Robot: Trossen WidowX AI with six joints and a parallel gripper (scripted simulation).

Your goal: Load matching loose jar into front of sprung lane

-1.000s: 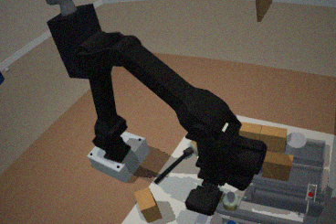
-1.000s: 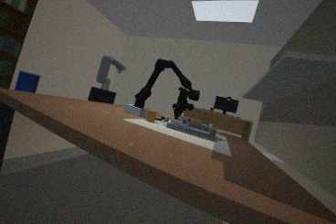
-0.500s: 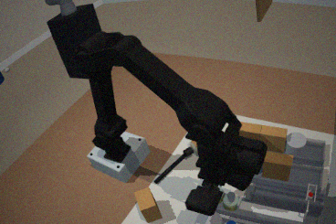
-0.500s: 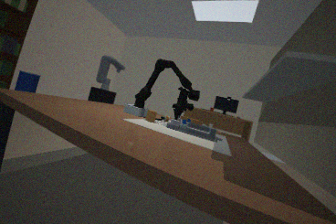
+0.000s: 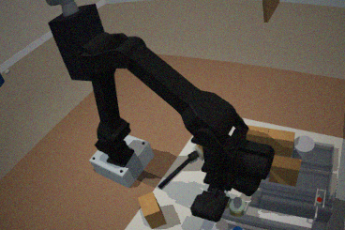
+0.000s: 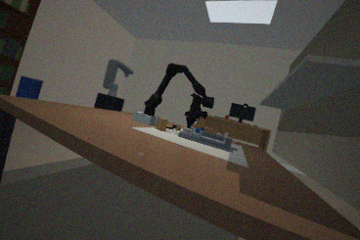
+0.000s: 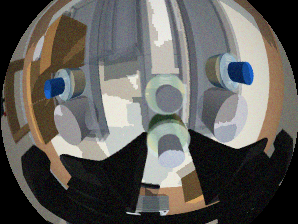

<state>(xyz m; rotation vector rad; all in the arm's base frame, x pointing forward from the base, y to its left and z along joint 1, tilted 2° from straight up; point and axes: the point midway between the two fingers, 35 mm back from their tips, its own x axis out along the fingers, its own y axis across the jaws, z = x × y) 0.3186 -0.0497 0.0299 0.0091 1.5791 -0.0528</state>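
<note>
Right now the tan box is 160 mm behind my gripper tip, 70 mm to the right of it and 10 mm below it. Also, from my gripper tip: red marker: 230 mm ahead, 30 mm to the left, 20 mm above; then black tool: 160 mm behind, 80 mm to the left, 40 mm below.
</note>
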